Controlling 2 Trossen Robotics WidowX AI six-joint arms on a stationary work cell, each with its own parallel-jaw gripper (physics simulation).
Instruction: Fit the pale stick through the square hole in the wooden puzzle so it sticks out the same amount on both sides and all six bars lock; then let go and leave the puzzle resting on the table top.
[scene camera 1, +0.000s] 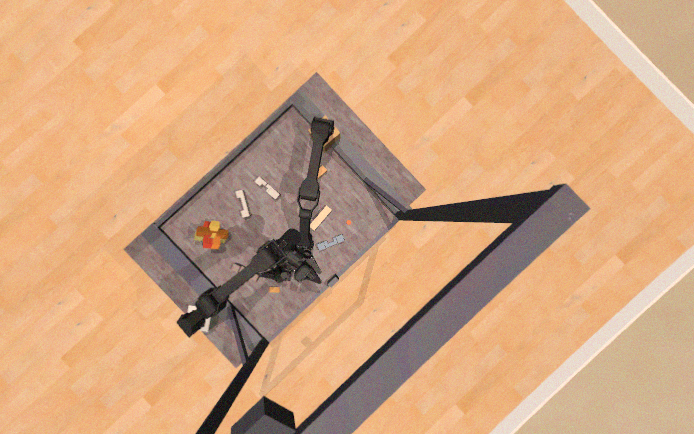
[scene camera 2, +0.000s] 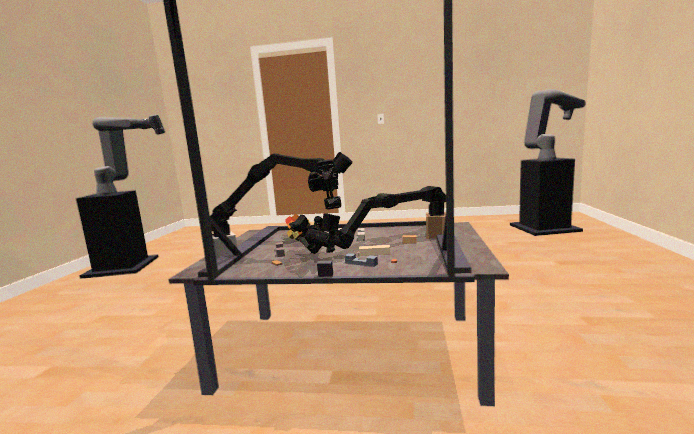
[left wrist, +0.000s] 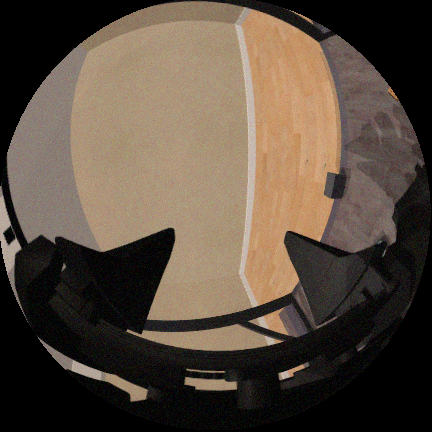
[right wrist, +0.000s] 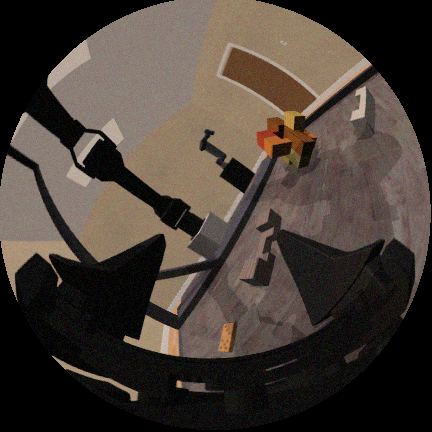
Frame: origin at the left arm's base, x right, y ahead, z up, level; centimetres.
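Seen in the pictures: left gripper, fingertip midpoint: (scene camera 1: 320, 278) (scene camera 2: 328, 192) (left wrist: 232, 235); right gripper, fingertip midpoint: (scene camera 2: 294, 231) (right wrist: 222, 238); left arm's base, link origin: (right wrist: 198, 229); right arm's base, link origin: (scene camera 1: 324, 131) (scene camera 2: 437, 214).
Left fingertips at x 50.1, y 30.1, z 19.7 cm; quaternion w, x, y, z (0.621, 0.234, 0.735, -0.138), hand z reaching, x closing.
Pixels of each thing's middle, then the offset from my left fingertips to it.
- wooden puzzle, body centre: (right wrist: 287, 133) (scene camera 1: 212, 232) dx -51.7, dy +7.1, dz -22.0 cm
- pale stick, body centre: (scene camera 2: 374, 250) (scene camera 1: 320, 218) dx -6.2, dy +21.7, dz -27.5 cm
- blue-grey notched bar, body centre: (scene camera 2: 361, 259) (scene camera 1: 330, 242) dx +0.5, dy +11.3, dz -27.5 cm
- brownish notched bar, body centre: (right wrist: 263, 244) (scene camera 2: 280, 249) (scene camera 1: 246, 271) dx -35.9, dy -8.8, dz -27.5 cm
- domino, body centre: (right wrist: 227, 337) (scene camera 1: 274, 289) dx -21.8, dy -15.0, dz -28.7 cm
- orange block, body centre: (scene camera 2: 409, 239) (scene camera 1: 320, 172) dx -10.0, dy +42.6, dz -27.6 cm
- small red piece, body centre: (scene camera 1: 348, 222) dx +7.2, dy +21.9, dz -28.7 cm
- dark box, body centre: (left wrist: 334, 185) (scene camera 2: 325, 268) (scene camera 1: 333, 280) dx +4.6, dy -5.8, dz -26.0 cm
The wooden puzzle (scene camera 1: 211, 234) (scene camera 2: 290, 220) (right wrist: 300, 138), a cross-shaped cluster of red, orange, brown and yellow bars, stands on the table at the left in scene camera 1. A dark gap shows between its bars in the right wrist view. The pale stick (scene camera 1: 320, 217) (scene camera 2: 374, 249) lies flat on the table, apart from the puzzle. My left gripper (scene camera 2: 332, 202) (left wrist: 232, 235) is open and empty, high above the table. My right gripper (scene camera 2: 314, 223) (right wrist: 222, 238) is open and empty, lower, with the puzzle beyond its fingers. The arms overlap in scene camera 1, hiding the fingertips.
Two white notched bars (scene camera 1: 242, 203) (scene camera 1: 267, 187), a blue-grey notched bar (scene camera 1: 330, 242) (scene camera 2: 361, 260), a brownish notched bar (right wrist: 265, 250), a domino (scene camera 1: 274, 289) (right wrist: 227, 337), an orange block (scene camera 1: 322, 171) (scene camera 2: 409, 239), a small red piece (scene camera 1: 349, 222) and a dark box (scene camera 2: 324, 268) (left wrist: 335, 185) are around.
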